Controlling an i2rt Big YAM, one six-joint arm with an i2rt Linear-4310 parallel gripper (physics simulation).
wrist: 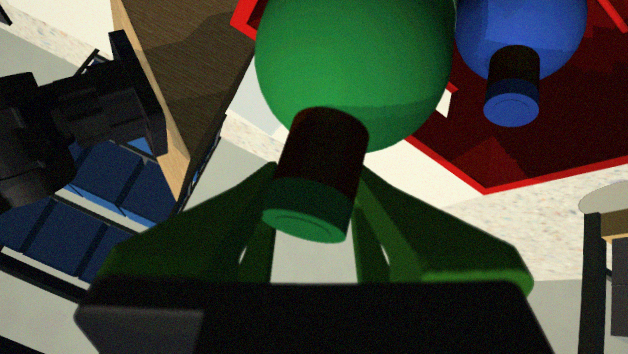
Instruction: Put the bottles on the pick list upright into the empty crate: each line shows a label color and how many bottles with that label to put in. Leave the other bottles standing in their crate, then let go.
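Seen in the pictures: gripper, between the fingertips: (pixel 314 175); arm's base, origin of its link: (pixel 145 93).
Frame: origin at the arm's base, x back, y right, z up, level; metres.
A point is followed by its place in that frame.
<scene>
A green bottle (pixel 350 65) {x -0.281, y 0.157, z 0.092 m} with a dark neck and a green cap fills the upper middle of the wrist view, its cap toward the camera. My gripper (pixel 314 175) {x -0.237, y 0.166, z 0.108 m} is shut on the neck of this green bottle, one finger on each side. A blue bottle (pixel 520 30) {x -0.261, y 0.235, z -0.004 m} with a dark neck and blue cap stands in the red crate (pixel 550 177) {x -0.232, y 0.291, z 0.046 m} at the upper right. The green bottle hides part of the crate's near corner and wall. The pick list does not show in this view.
A dark wooden board (pixel 185 55) {x -0.066, y 0.037, z -0.024 m} with a light edge lies at the upper left. A black jointed mechanism (pixel 95 110) {x -0.032, y -0.018, z 0.053 m} stands beside it, over blue panels (pixel 110 175) in a frame. A dark post (pixel 592 280) stands at the right edge, below a round pale top.
</scene>
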